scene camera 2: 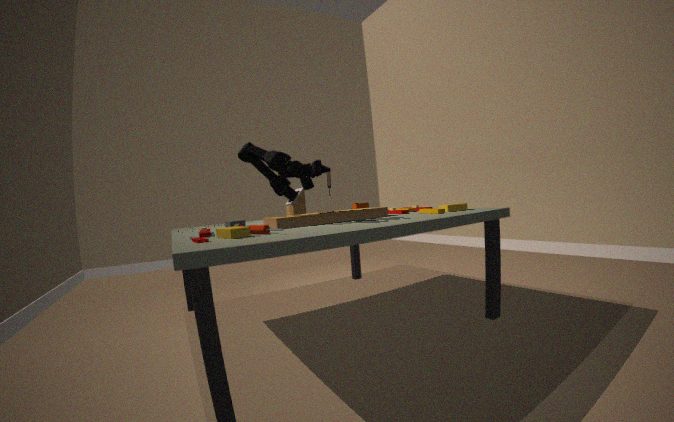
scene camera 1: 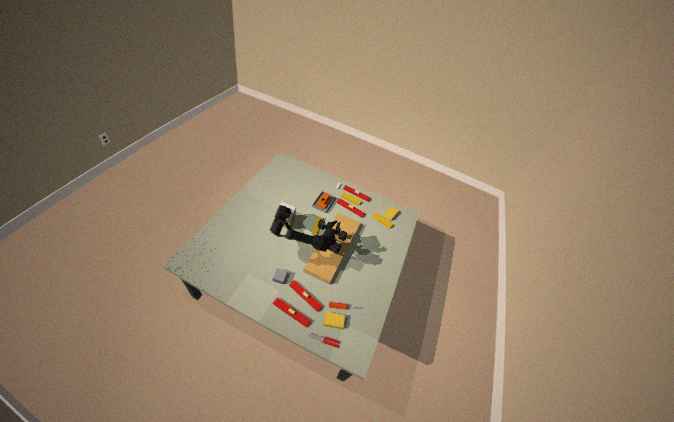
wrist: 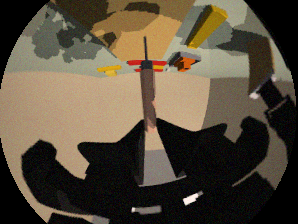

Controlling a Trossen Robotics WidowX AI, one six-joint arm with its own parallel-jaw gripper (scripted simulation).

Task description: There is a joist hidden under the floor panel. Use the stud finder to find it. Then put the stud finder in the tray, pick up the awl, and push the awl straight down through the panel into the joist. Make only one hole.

my gripper: holds an awl [wrist: 148, 88]
